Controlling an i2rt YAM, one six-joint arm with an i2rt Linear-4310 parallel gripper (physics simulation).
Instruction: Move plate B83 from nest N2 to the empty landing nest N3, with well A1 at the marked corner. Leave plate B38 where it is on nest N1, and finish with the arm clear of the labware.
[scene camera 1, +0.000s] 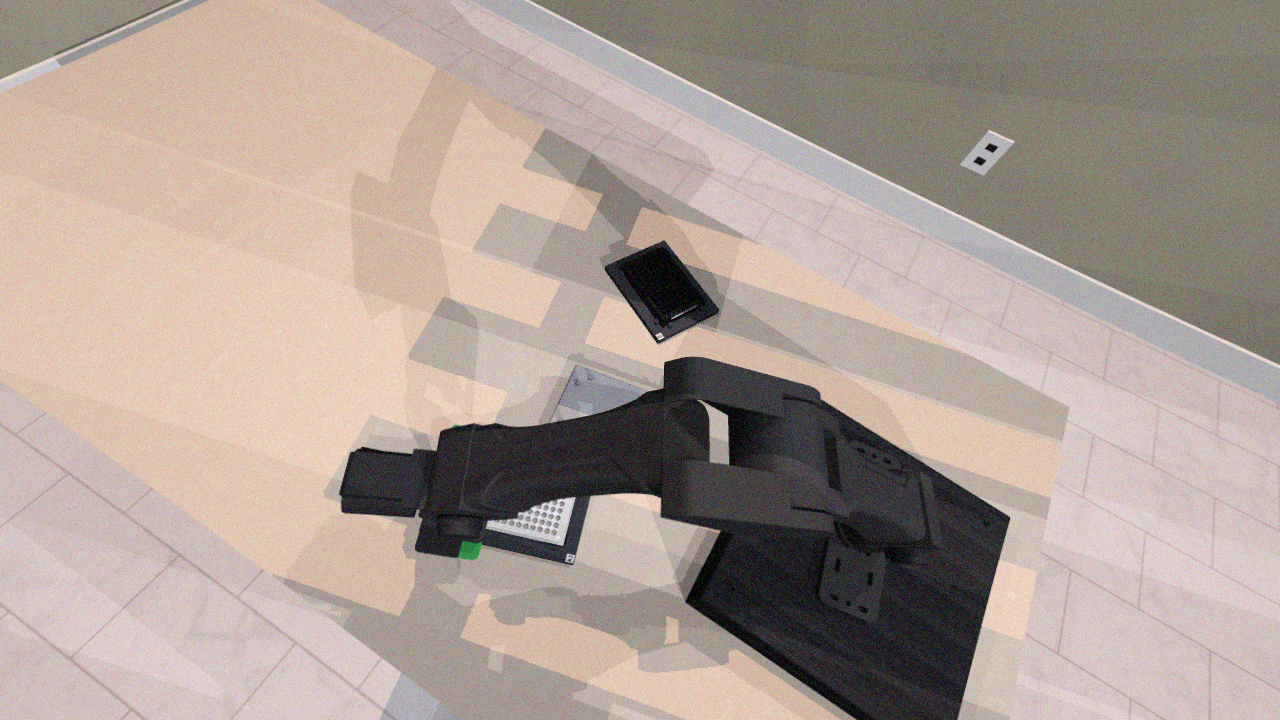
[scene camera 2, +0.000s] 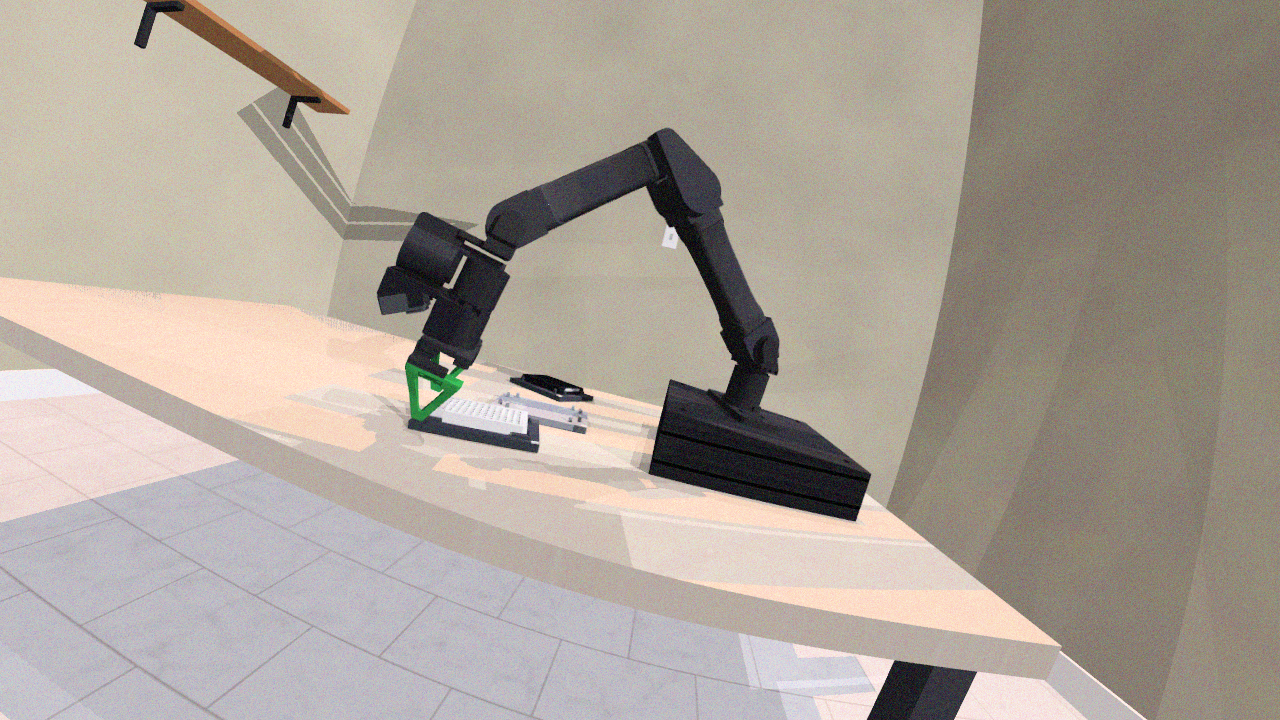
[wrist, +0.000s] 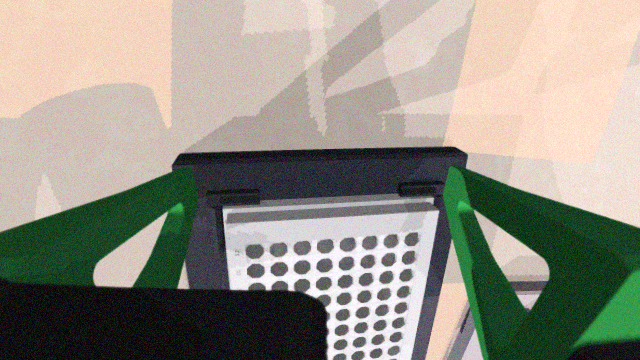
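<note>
A white well plate (scene camera 1: 537, 521) (scene camera 2: 487, 414) (wrist: 330, 225) lies in a dark nest (scene camera 1: 580, 523) (scene camera 2: 483, 436) (wrist: 350, 175). My gripper (scene camera 2: 438, 401) (wrist: 320, 180) is open, its green fingers low over the far end of that nest, one on each side of the plate, with gaps to the plate in the wrist view. A black plate (scene camera 1: 664, 282) (scene camera 2: 550, 385) sits in another dark nest (scene camera 1: 631, 293) (scene camera 2: 572, 396). A grey nest (scene camera 1: 604, 389) (scene camera 2: 559, 416) with pins and no plate lies between them, partly hidden by the arm. I cannot read plate or nest labels.
The black arm base (scene camera 1: 850, 644) (scene camera 2: 760, 456) stands on the table right of the nests. The forearm passes over the grey nest and the white plate in the first scene view. A wooden shelf (scene camera 2: 259, 58) is on the wall, well away from the arm.
</note>
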